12 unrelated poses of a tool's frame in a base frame.
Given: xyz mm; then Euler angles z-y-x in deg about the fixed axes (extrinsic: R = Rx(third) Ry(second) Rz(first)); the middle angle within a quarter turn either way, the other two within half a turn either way.
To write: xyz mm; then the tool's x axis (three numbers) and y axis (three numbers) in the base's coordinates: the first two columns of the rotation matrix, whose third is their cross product. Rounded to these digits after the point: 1 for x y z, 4 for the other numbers.
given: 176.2, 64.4, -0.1, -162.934, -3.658, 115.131
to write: 176.2, 64.4, -0.1, -0.9540, 0.1799, -0.2398, 0.2929, 0.3890, -0.8734
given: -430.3, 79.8, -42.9, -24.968, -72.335, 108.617
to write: -430.3, 79.8, -42.9, 0.2751, -0.6838, -0.6758, 0.1281, -0.6706, 0.7307
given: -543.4, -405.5, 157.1, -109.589, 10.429, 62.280
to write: -543.4, -405.5, 157.1, -0.3297, -0.4920, -0.8058, 0.9266, -0.0050, -0.3761
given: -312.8, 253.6, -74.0, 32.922, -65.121, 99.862
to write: -312.8, 253.6, -74.0, 0.3531, -0.8433, 0.4050, -0.2287, 0.3420, 0.9115
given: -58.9, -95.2, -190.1, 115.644, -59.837, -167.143
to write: -58.9, -95.2, -190.1, -0.2175, -0.9622, 0.1642, -0.4530, 0.2485, 0.8562
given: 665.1, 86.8, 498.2, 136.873, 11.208, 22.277
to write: 665.1, 86.8, 498.2, -0.7159, 0.5788, 0.3904, -0.6706, -0.7257, -0.1537
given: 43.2, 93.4, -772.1, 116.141, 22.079, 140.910
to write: 43.2, 93.4, -772.1, -0.4083, -0.8012, 0.4375, -0.8319, 0.1292, -0.5397
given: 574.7, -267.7, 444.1, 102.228, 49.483, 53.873
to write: 574.7, -267.7, 444.1, -0.1376, 0.4461, 0.8843, -0.6349, -0.7250, 0.2670
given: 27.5, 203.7, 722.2, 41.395, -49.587, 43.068
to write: 27.5, 203.7, 722.2, 0.4863, 0.0930, 0.8688, -0.4287, 0.8918, 0.1445
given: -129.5, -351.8, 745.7, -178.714, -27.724, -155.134
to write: -129.5, -351.8, 745.7, -0.8850, -0.1752, 0.4314, 0.0199, 0.9115, 0.4109
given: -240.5, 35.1, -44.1, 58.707, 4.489, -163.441
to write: -240.5, 35.1, -44.1, 0.5178, -0.8307, -0.2046, -0.8519, -0.4788, -0.2121
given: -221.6, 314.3, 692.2, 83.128, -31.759, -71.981
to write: -221.6, 314.3, 692.2, 0.1017, 0.3670, -0.9246, -0.8442, -0.4599, -0.2754
